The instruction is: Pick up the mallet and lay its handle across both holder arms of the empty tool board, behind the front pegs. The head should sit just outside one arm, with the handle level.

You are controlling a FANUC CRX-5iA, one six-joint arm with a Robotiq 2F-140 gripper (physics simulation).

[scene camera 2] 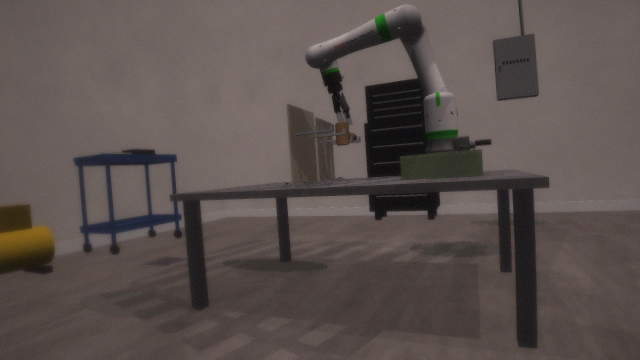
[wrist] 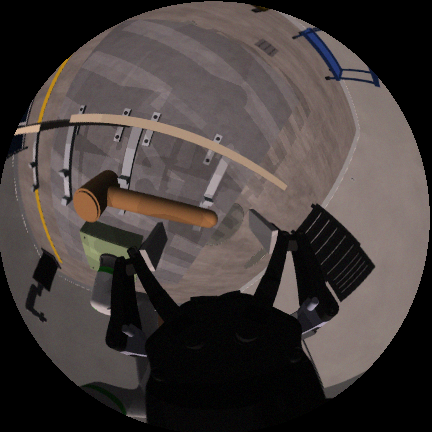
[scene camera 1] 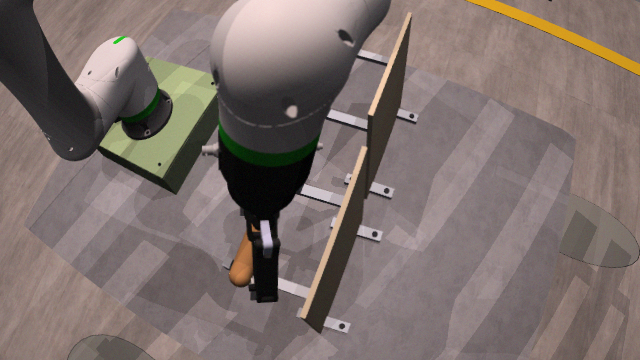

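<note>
The orange mallet rests across the holder arms of its tool board, its head toward the other board. The robot arm covers the head in scene camera 1. The empty tool board stands beside it, with two bare holder arms; their front ends are hidden in scene camera 1, but pegs show in the wrist view. My gripper is open and empty, close to the mallet, with the handle beyond the fingertips in the wrist view.
The green base block carries the robot on the grey table. A black drawer cabinet and a blue cart stand on the floor beyond the table.
</note>
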